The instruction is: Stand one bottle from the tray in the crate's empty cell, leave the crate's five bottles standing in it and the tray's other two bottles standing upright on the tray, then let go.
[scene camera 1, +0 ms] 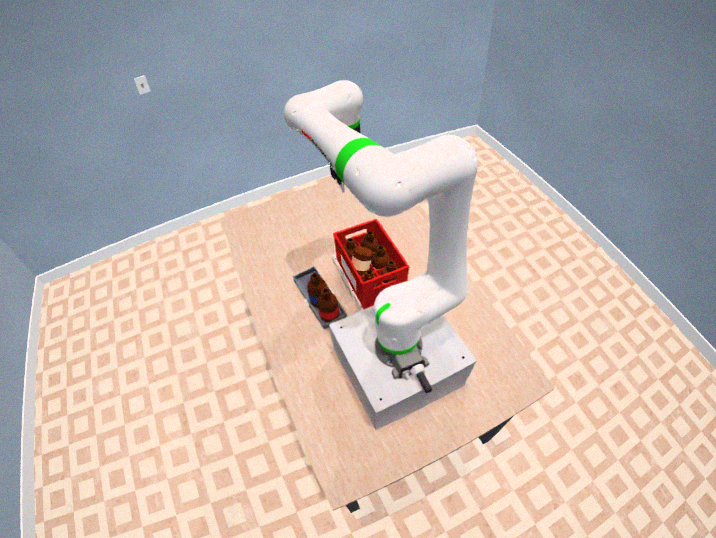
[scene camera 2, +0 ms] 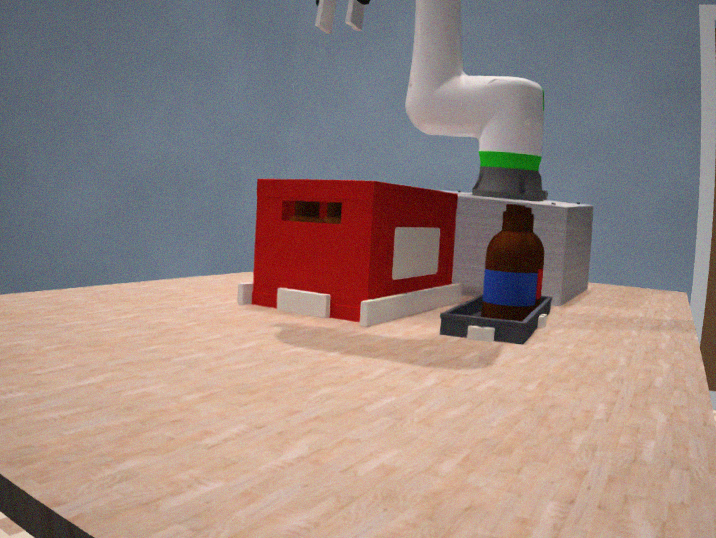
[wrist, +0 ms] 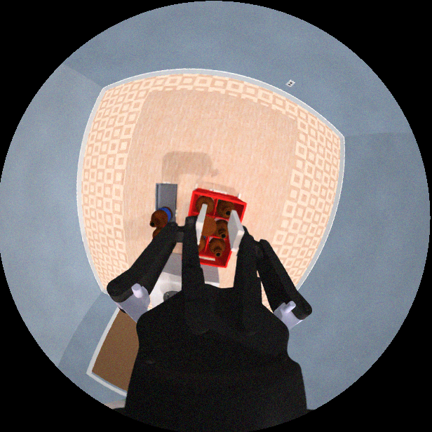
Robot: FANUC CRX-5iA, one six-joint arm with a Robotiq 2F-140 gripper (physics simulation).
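Seen in the pictures: gripper, fingertip midpoint: (scene camera 2: 338,27); arm's base, link origin: (scene camera 1: 398,346) (scene camera 2: 507,198).
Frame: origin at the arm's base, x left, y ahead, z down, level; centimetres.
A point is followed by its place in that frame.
The red crate (scene camera 1: 368,296) {x -0.8, y 27.9, z 9.7 cm} (scene camera 2: 312,248) {x -5.8, y 55.4, z 9.8 cm} (wrist: 241,207) holds several brown bottles with necks up. Among them, in a middle cell on the tray's side, a cream-labelled bottle (scene camera 1: 361,261) {x -2.9, y 39.9, z 4.0 cm} (wrist: 208,228) shows its flat base upward; it looks upside down and rises above its neighbours. A blue-labelled bottle (scene camera 1: 313,289) {x 17.3, y 36.7, z 7.1 cm} (scene camera 2: 510,286) {x 16.8, y 42.4, z 13.2 cm} (wrist: 162,216) and a red-labelled bottle (scene camera 1: 328,305) {x 14.4, y 28.0, z 7.3 cm} (wrist: 156,233) stand upright on the dark tray (scene camera 1: 306,276) {x 17.1, y 52.2, z 17.9 cm} (scene camera 2: 454,328) {x 14.4, y 54.1, z 17.5 cm} (wrist: 166,195). My gripper (scene camera 2: 339,26) {x -4.4, y 54.7, z -19.9 cm} (wrist: 217,215) is partly open and empty, high above the crate; the arm mostly hides it in scene camera 1.
Low cream blocks (scene camera 2: 405,304) {x 3.5, y 46.6, z 16.8 cm} border the crate's base, and small ones (scene camera 2: 480,333) {x 17.8, y 54.4, z 17.6 cm} touch the tray. The grey robot base (scene camera 1: 405,376) {x 2.9, y -11.3, z -3.2 cm} (scene camera 2: 578,254) {x 16.1, y 0.8, z 10.0 cm} stands close behind the crate and tray on the wooden table (scene camera 1: 312,428) {x 33.9, y -9.5, z 18.4 cm} (scene camera 2: 347,433) {x 23.3, y 88.4, z 18.4 cm}.
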